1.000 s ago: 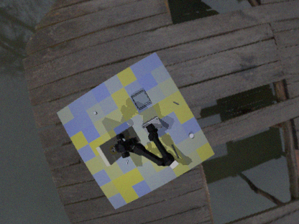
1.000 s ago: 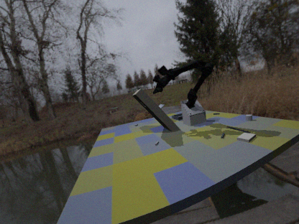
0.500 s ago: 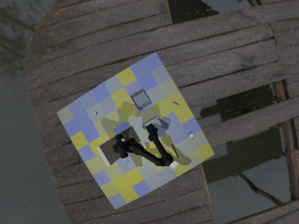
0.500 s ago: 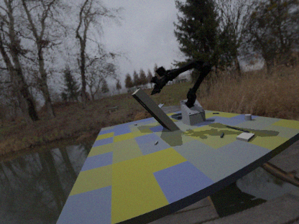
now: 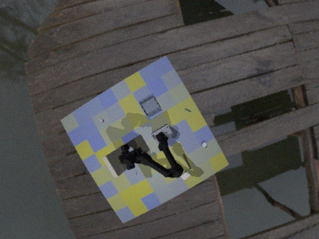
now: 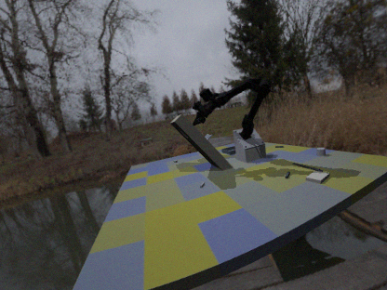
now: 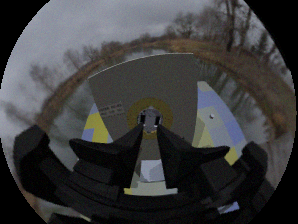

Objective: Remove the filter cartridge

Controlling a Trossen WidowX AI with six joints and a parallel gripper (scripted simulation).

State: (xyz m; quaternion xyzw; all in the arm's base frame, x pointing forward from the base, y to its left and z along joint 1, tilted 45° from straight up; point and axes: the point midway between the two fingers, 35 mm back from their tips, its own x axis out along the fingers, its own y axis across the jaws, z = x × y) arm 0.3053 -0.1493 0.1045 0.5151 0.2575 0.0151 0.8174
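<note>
Right now the white round cartridge is 30 mm ahead of my gripper tip and 20 mm below it. The rest, counted from my gripper tip: white flat block 310 mm behind, 530 mm to the left, 280 mm below; then white dot 50 mm ahead, 420 mm to the right, 290 mm below; then square tray 430 mm behind, 240 mm to the right, 280 mm below.
</note>
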